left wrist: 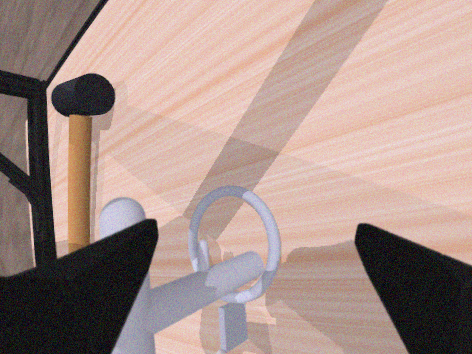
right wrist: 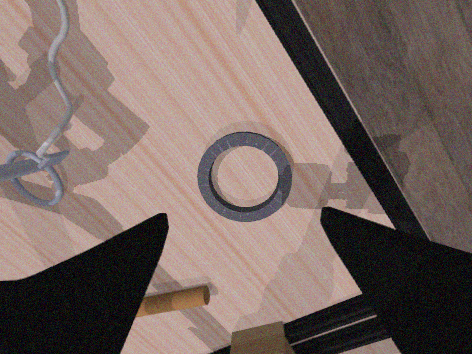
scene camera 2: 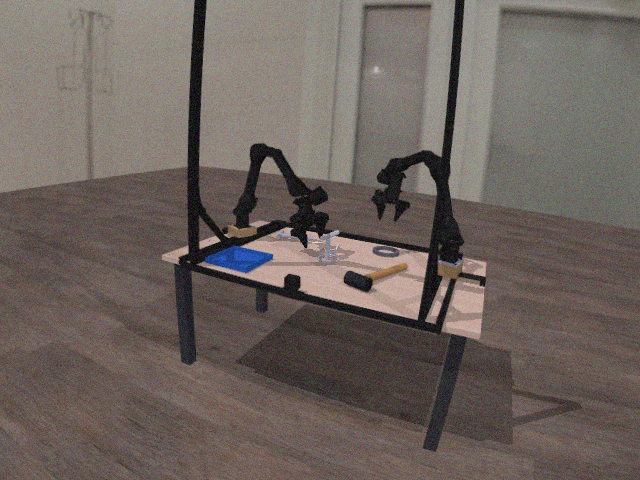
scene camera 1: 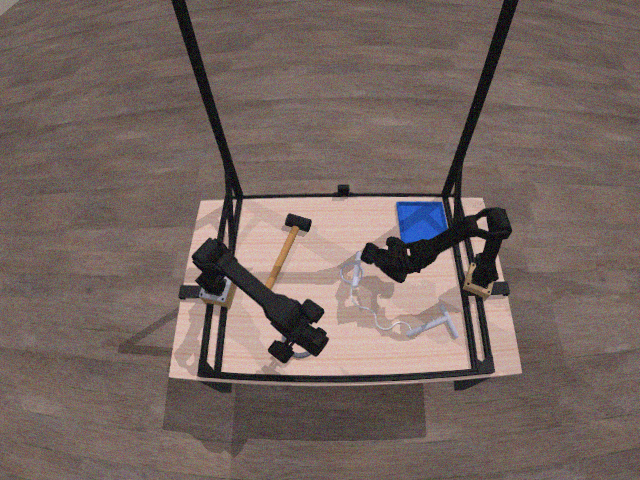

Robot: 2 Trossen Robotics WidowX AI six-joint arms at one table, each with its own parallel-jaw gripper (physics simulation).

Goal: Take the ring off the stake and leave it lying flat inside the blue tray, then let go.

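Frame: origin at the left arm's base, x ahead, y left, z up, level; millimetres.
Where they show: left gripper, fingertip midpoint: (left wrist: pixel 257 231) (scene camera 2: pixel 313 243) (scene camera 1: pixel 371 262); right gripper, fingertip midpoint: (right wrist: pixel 245 217) (scene camera 2: pixel 387 220); left arm's base, link origin: (scene camera 2: pixel 242 226) (scene camera 1: pixel 481 278); right arm's base, link origin: (scene camera 2: pixel 448 259) (scene camera 1: pixel 215 286).
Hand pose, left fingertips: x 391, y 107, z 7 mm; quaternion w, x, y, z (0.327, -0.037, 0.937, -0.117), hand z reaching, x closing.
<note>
Each offset is from my left fingertips to the top centre of the thing. "spot": to the spot under its first point.
A light grey ring {spot: dx +84, dy +65, dz -52 mm} (scene camera 1: pixel 341 275) (scene camera 2: pixel 321 260) (left wrist: pixel 230 190) (right wrist: pixel 60 189) is at the lower end of a T-topped grey stake {dx +31, dy +62, dz +46 mm} (scene camera 1: pixel 356 271) (scene camera 2: pixel 327 248) (left wrist: pixel 180 297) (right wrist: pixel 30 166). It seems to encircle the shaft; the exact contact is unclear. The blue tray {dx -117, dy -277, dz -41 mm} (scene camera 1: pixel 413 219) (scene camera 2: pixel 237 258) lies empty at the upper right in scene camera 1. My left gripper (scene camera 1: pixel 397 259) (scene camera 2: pixel 312 238) (left wrist: pixel 257 231) is open above and beside the ring and stake, with nothing between its fingers. My right gripper (scene camera 1: pixel 297 330) (scene camera 2: pixel 388 218) (right wrist: pixel 245 217) is open, high above the table, away from the stake.
A dark grey thick ring {dx +110, dy +341, dz -48 mm} (scene camera 1: pixel 301 354) (scene camera 2: pixel 386 251) (right wrist: pixel 245 139) lies flat below the right gripper. A mallet {dx +311, dy +74, dz -13 mm} (scene camera 1: pixel 282 253) (scene camera 2: pixel 357 281) (left wrist: pixel 80 175) lies beside the stake. A wavy cord {spot: dx -94, dy +169, dz -57 mm} (scene camera 1: pixel 377 320) (right wrist: pixel 52 65) runs to another T-shaped piece {dx -277, dy +126, dz -43 mm} (scene camera 1: pixel 429 326). Black frame bars edge the table.
</note>
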